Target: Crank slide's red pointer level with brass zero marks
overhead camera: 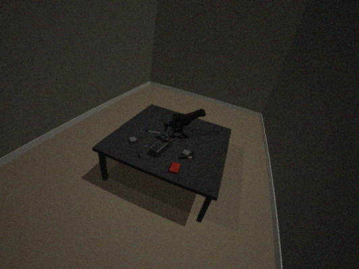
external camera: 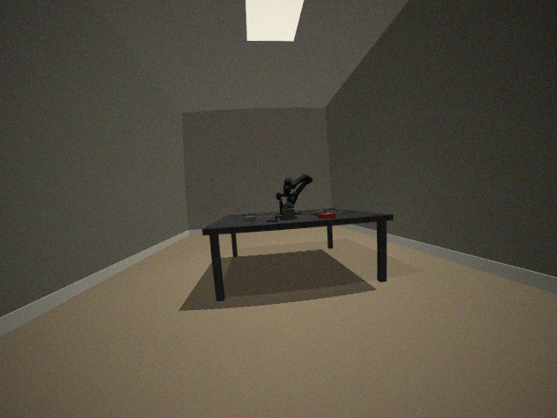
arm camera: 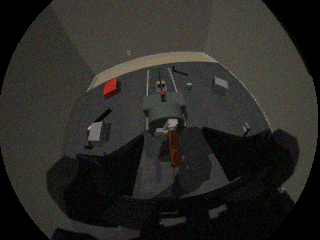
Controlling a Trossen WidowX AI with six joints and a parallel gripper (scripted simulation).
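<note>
Now: gripper tip 20 mm past the crank handle and 10 mm to the right of it. The rest, counted from my gripper tip: red pointer (120 mm ahead, 40 mm below, 20 mm to the right).
</note>
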